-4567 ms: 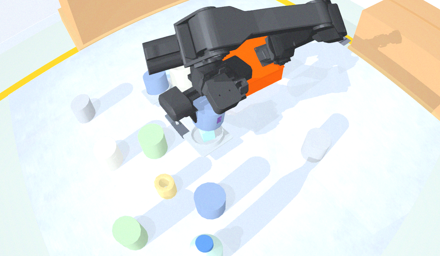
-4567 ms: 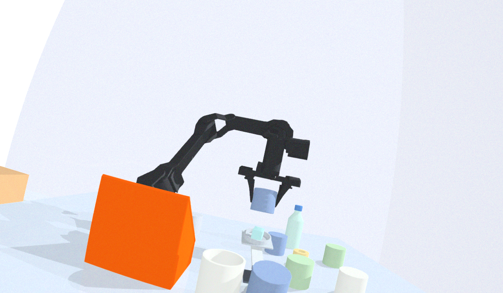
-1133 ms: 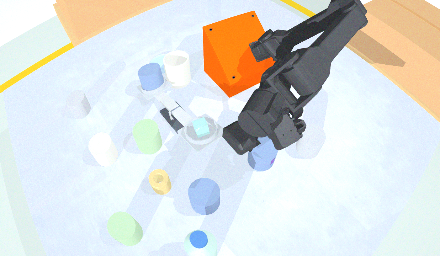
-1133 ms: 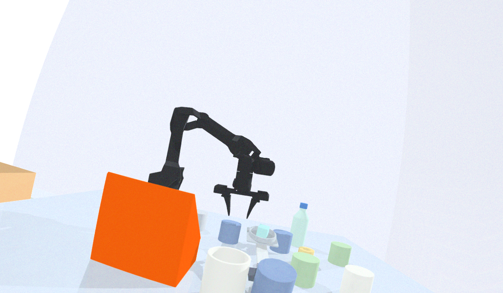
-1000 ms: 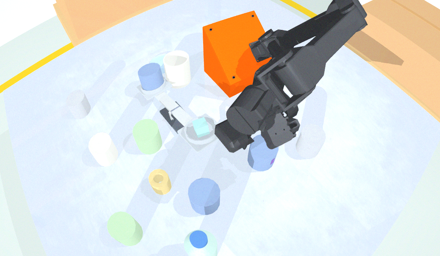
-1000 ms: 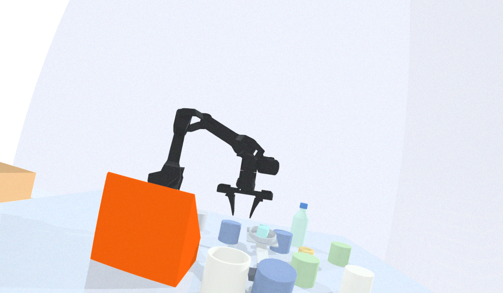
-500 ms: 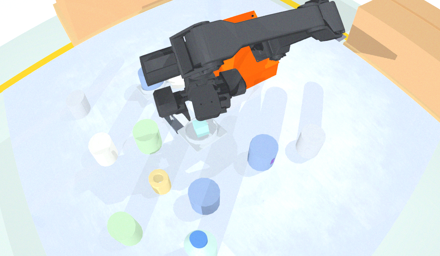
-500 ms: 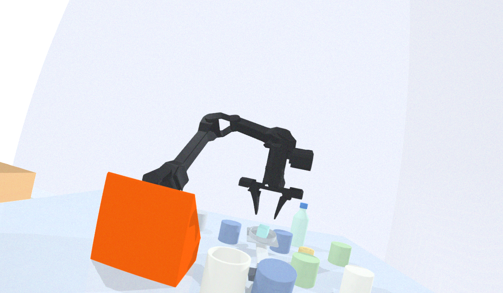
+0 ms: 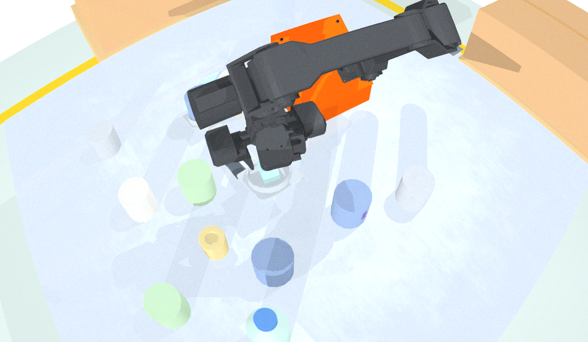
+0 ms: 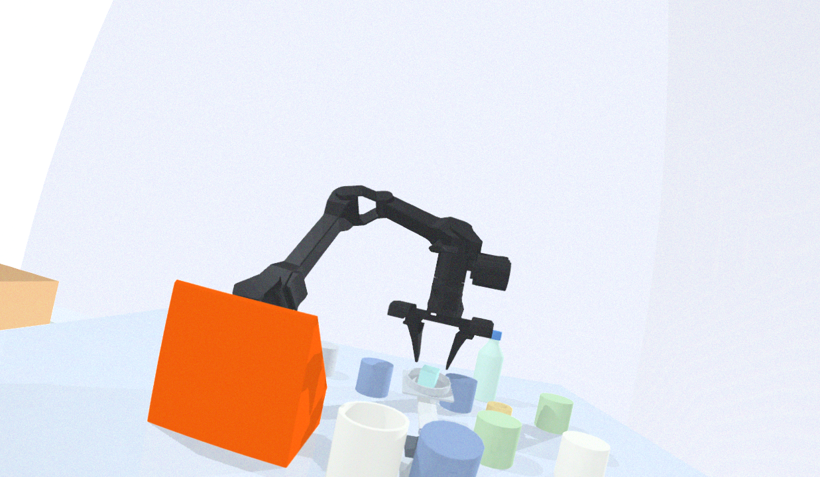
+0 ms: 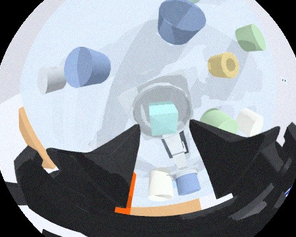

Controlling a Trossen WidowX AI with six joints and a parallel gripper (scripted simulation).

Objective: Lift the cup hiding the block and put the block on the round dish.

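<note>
My gripper tip is now 2 cm above the pale teal block. The rest, counted from my gripper tip: yellow ring: 15 cm ahead, 4 cm to the left, 8 cm below; then white round vessel: 7 cm behind, 26 cm to the right, 7 cm below; then balance: 1 cm ahead, 12 cm to the right, 7 cm below.
</note>
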